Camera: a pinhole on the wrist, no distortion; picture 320 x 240 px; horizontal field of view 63.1 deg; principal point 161.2 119.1 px. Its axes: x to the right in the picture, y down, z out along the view. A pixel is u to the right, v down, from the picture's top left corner.
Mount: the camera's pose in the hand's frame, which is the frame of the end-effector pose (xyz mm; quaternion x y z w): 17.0 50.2 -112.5 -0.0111 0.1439 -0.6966 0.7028
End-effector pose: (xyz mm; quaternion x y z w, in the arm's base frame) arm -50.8 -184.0 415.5 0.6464 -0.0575 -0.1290 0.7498
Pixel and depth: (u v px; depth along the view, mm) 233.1 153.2 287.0
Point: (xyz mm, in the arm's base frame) 15.0 -358.6 350.0
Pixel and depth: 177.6 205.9 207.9
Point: 56.3 -284.8 416.9
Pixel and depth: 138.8 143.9 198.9
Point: 9.2 -274.8 451.6
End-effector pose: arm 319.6 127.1 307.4 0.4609 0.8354 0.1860 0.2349
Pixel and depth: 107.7 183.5 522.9
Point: 457.1 416.1 -29.0
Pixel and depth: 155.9 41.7 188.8
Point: 375.7 146.5 249.2
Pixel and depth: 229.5 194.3 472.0
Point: 259.3 291.3 -65.4
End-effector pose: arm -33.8 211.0 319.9 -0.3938 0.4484 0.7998 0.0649
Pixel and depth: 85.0 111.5 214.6
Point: -167.2 235.6 358.3
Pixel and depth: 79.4 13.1 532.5
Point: -303.8 531.1 582.5
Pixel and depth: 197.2 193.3 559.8
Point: -391.3 499.5 142.9
